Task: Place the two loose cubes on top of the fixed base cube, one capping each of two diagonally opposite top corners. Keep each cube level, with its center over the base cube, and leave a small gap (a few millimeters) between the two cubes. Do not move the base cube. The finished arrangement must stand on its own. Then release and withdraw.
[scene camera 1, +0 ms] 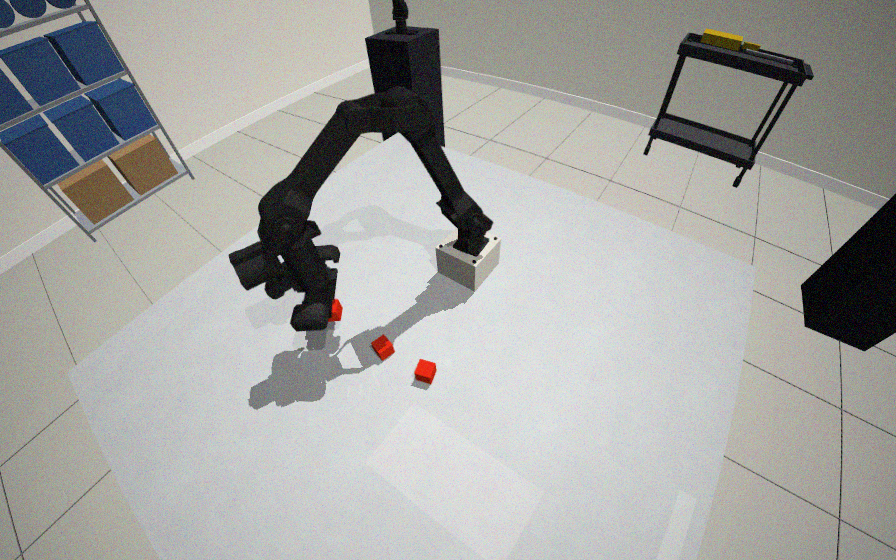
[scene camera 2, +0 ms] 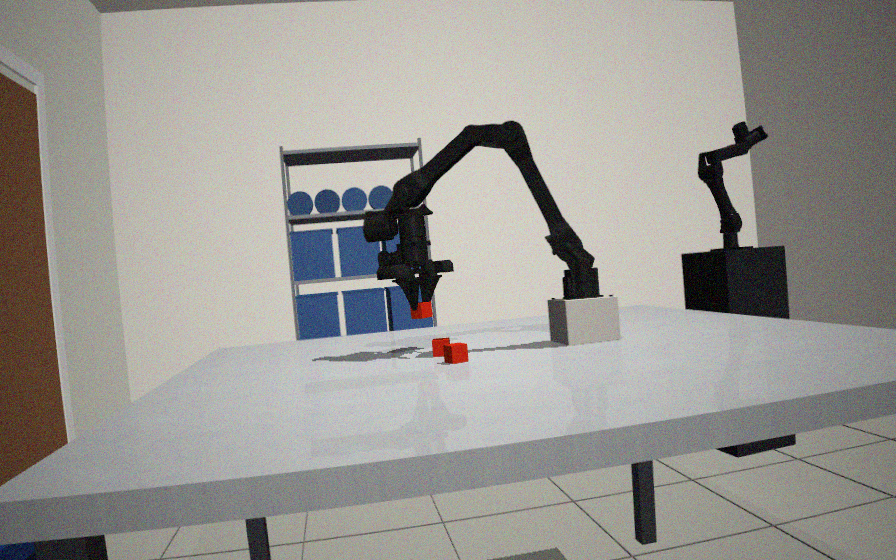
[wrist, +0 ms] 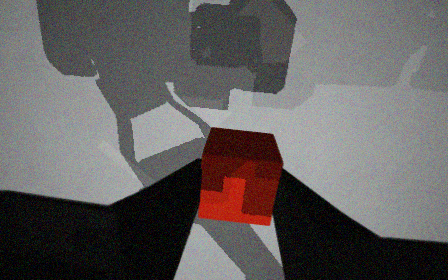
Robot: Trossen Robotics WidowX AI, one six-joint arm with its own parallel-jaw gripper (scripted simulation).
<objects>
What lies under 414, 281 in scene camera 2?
The gripper.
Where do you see a red cube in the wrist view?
241, 170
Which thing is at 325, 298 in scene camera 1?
The gripper.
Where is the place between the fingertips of the gripper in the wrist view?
At 238, 171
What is the gripper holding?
A red cube.
</objects>
